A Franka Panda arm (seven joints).
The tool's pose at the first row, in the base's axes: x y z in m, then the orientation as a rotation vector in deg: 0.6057 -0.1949 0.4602 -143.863 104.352 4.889
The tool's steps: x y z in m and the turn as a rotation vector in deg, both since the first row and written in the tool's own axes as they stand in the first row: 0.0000 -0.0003 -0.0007 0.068 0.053 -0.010; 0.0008 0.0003 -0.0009 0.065 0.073 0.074; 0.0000 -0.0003 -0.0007 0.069 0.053 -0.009; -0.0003 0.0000 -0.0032 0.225 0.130 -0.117; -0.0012 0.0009 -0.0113 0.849 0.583 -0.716; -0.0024 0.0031 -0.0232 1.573 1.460 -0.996; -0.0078 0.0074 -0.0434 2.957 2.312 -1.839; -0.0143 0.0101 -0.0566 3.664 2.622 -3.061; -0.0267 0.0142 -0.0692 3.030 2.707 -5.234; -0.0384 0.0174 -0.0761 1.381 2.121 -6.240; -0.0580 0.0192 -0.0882 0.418 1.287 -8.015; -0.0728 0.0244 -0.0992 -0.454 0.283 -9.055
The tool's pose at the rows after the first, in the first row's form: 0.6060 -0.1949 0.4609 -143.853 104.330 4.760; 0.6057 -0.1958 0.4610 -143.791 104.445 4.740; 0.6060 -0.1949 0.4609 -143.852 104.331 4.759; 0.6057 -0.1948 0.4634 -143.882 104.156 4.515; 0.6047 -0.1948 0.4716 -144.219 103.295 3.356; 0.6025 -0.1951 0.4835 -144.406 102.942 1.589; 0.5972 -0.1926 0.5040 -144.597 101.569 -0.759; 0.5929 -0.1881 0.5176 -145.297 99.808 -1.819; 0.5854 -0.1784 0.5311 -147.605 97.289 -1.422; 0.5789 -0.1687 0.5387 -149.310 96.443 0.776; 0.5714 -0.1514 0.5521 -151.003 94.196 2.645; 0.5621 -0.1397 0.5641 -151.917 92.806 4.669
